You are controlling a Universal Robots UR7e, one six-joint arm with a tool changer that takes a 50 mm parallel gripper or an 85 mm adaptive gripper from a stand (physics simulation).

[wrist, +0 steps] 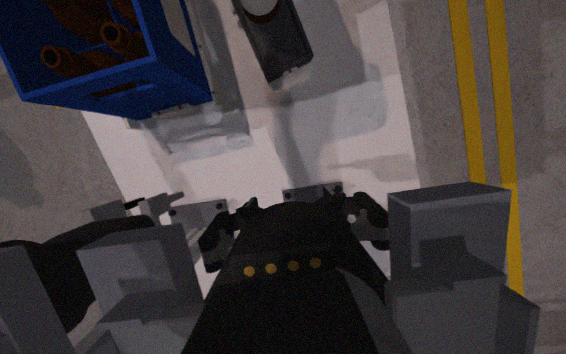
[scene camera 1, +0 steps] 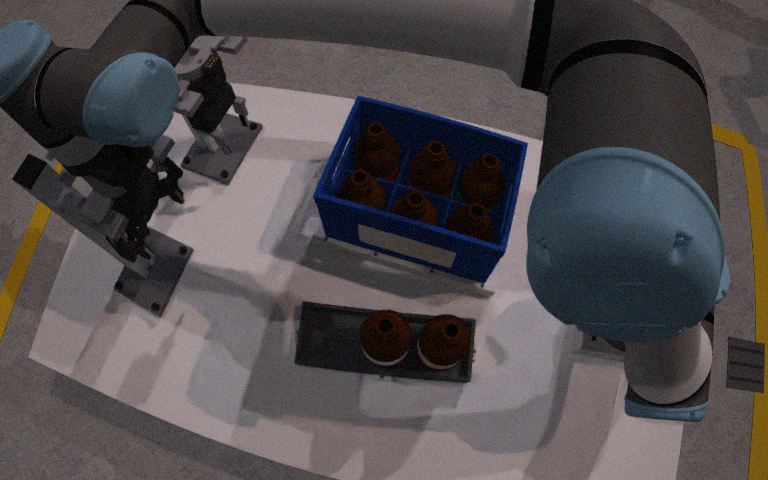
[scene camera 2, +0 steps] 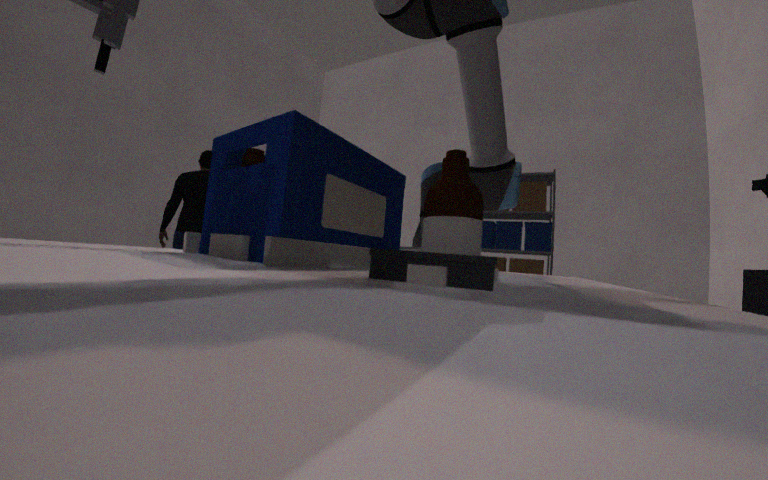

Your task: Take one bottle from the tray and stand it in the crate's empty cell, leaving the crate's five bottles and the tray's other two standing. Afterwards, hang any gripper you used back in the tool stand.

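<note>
In scene camera 1 all six cells of the blue crate hold an upright brown bottle; the front-left one stands in line with the others. Two bottles stand upright at the right of the dark tray; its left place is bare. My black adaptive gripper is low at the front-left tool stand, between its grey fork blocks. Its fingers are spread, with no bottle between them. The frames do not show clearly whether it is coupled to the wrist.
Behind it, the other gripper hangs in the back-left stand. The arm's large blue-capped joint hangs over the table's right side and partly hides a dark plate there. A person and a shelf rack are in the background.
</note>
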